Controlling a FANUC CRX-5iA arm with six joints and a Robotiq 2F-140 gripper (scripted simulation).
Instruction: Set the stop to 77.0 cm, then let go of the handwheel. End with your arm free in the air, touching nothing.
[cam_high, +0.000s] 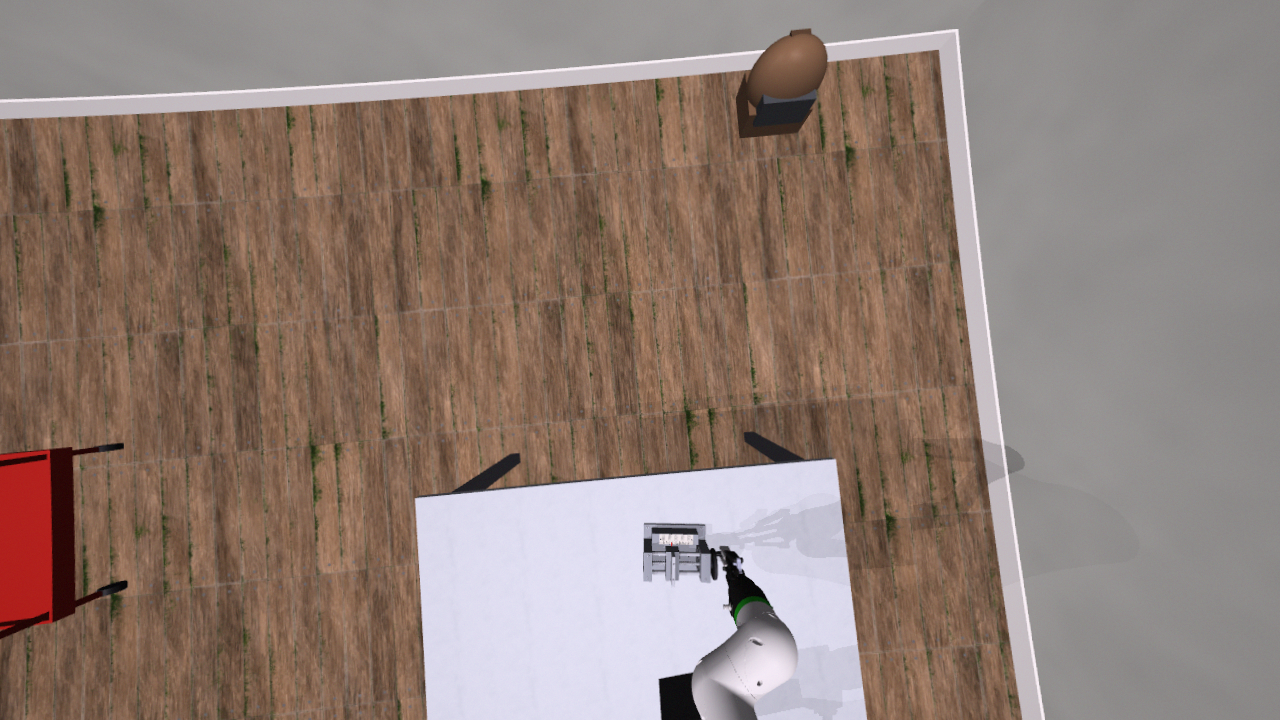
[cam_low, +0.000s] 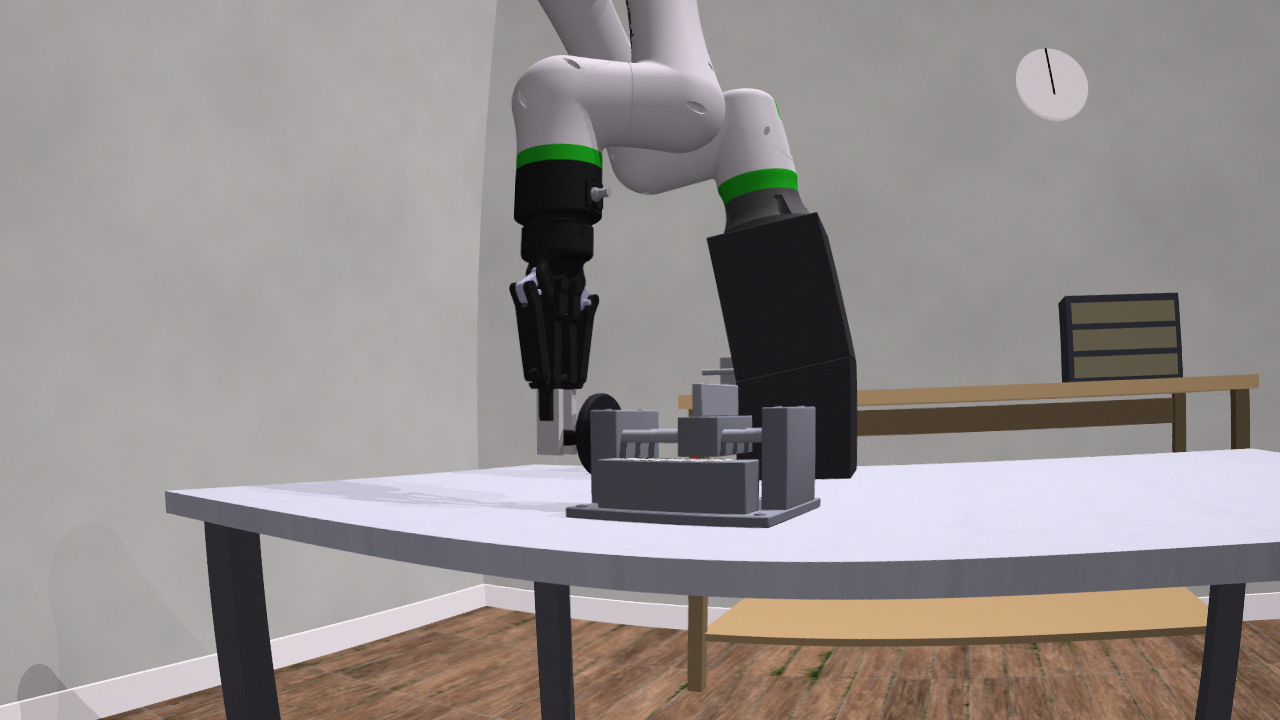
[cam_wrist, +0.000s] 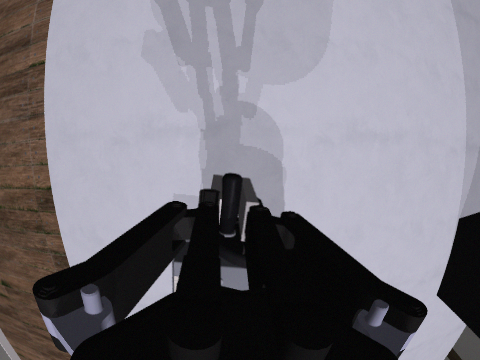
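The stop carriage lies 16 cm to the left of my hand and 3 cm behind it. Round my hand: crank handle (2 cm below); then handwheel (2 cm to the left, 2 cm below, 1 cm behind).
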